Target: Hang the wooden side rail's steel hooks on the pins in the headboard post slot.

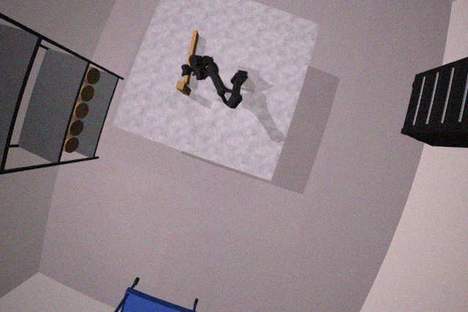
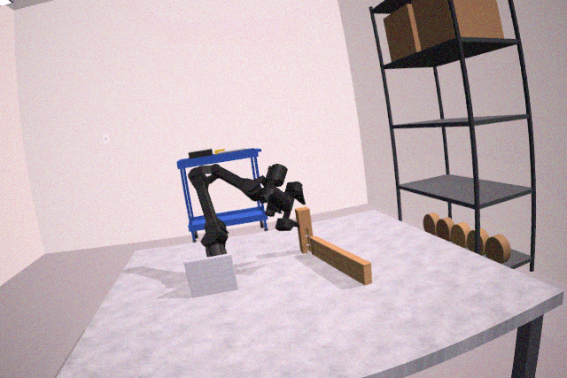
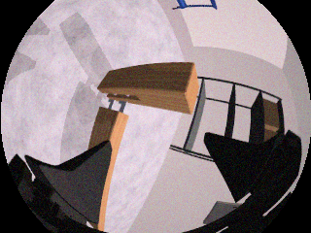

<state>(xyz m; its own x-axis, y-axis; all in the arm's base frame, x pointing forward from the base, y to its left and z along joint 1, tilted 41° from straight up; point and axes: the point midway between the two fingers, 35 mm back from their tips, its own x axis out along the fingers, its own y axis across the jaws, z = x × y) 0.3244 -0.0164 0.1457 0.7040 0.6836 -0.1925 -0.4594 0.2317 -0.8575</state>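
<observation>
Now: gripper tip 90 mm above the headboard post, 70 mm to the right of it and 30 mm short of it.
</observation>
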